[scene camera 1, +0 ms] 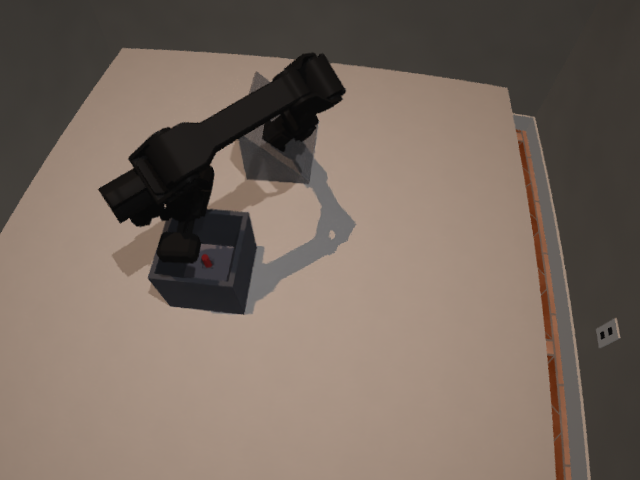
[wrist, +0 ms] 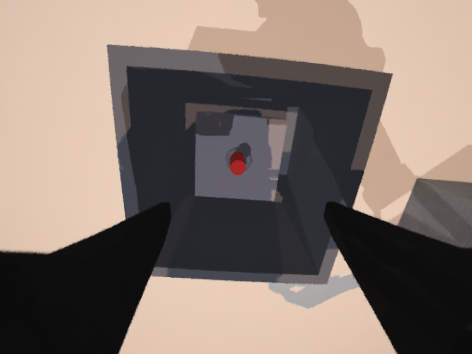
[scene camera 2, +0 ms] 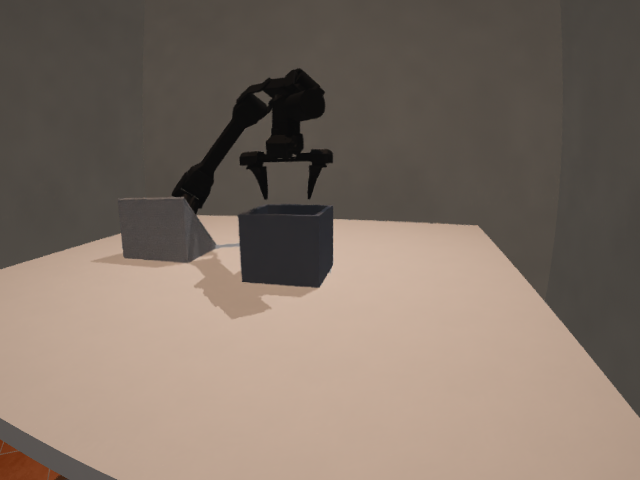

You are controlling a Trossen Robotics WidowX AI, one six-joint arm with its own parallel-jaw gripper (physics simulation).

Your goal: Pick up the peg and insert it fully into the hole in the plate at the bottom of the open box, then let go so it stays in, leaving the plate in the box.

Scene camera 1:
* my gripper: 198, 236
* dark box: 218, 227
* pale plate: 221, 257
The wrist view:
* my gripper: 248, 209
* dark box: 332, 112
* pale plate: 218, 135
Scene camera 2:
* my gripper: 287, 199
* dark box: 292, 245
